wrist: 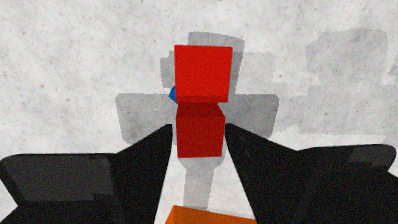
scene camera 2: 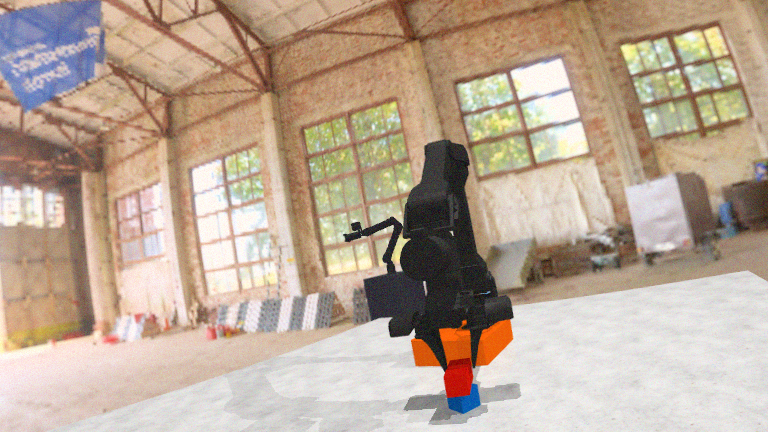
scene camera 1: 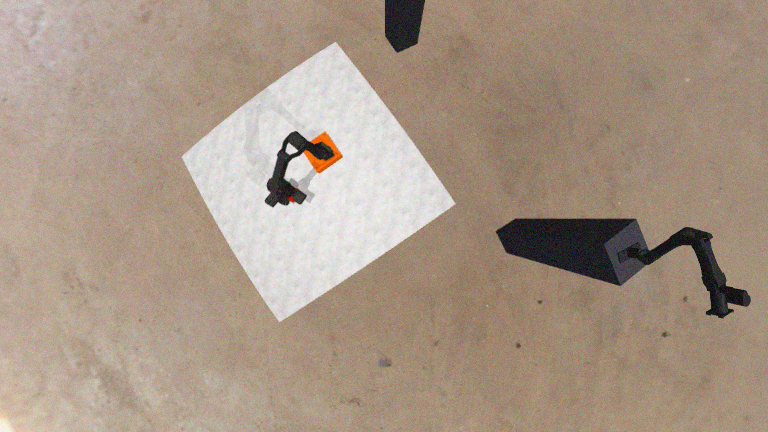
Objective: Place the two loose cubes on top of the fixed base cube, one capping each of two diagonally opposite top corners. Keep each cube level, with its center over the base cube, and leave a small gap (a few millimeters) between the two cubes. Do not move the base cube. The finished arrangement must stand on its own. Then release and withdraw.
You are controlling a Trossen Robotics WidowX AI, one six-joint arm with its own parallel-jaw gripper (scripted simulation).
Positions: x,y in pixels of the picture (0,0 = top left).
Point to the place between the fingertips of my gripper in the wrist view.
At 198,129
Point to a red cube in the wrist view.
At 200,126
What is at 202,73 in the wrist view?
A red cube.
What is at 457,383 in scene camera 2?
A red cube.
